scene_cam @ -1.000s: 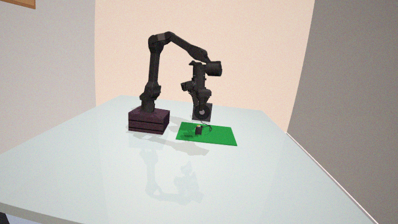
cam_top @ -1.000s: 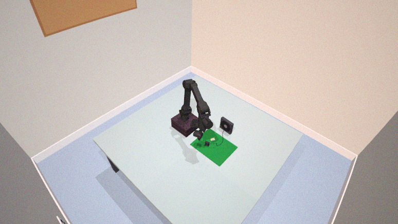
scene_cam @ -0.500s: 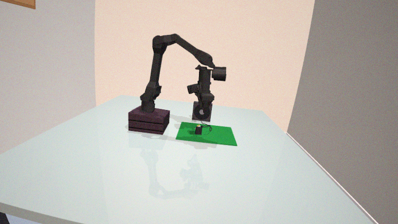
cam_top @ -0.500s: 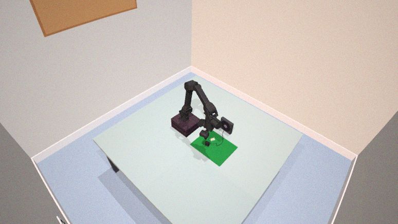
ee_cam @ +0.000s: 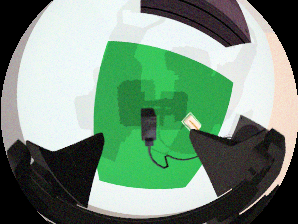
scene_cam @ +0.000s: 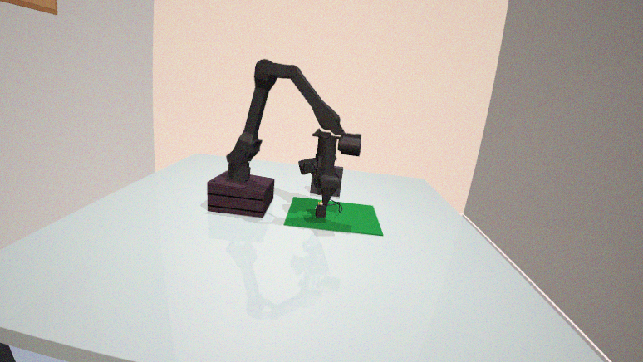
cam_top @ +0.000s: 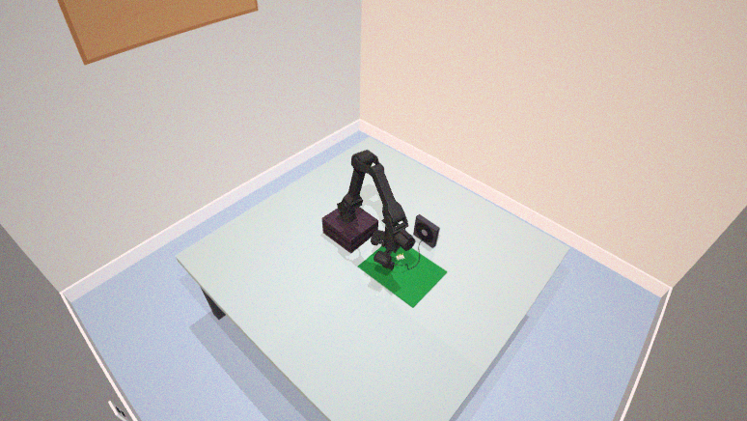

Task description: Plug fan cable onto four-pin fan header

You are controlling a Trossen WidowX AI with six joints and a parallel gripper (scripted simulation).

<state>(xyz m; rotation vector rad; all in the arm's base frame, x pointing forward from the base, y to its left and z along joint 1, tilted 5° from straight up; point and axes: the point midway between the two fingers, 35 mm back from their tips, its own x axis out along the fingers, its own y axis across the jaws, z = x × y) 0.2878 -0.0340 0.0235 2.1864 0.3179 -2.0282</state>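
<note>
The dark plug is 4 cm below my gripper tip. Also, from my gripper tip: green board 5 cm ahead, 4 cm to the left, 8 cm below; then dark square fan 1 cm ahead, 24 cm to the left, 1 cm below.
</note>
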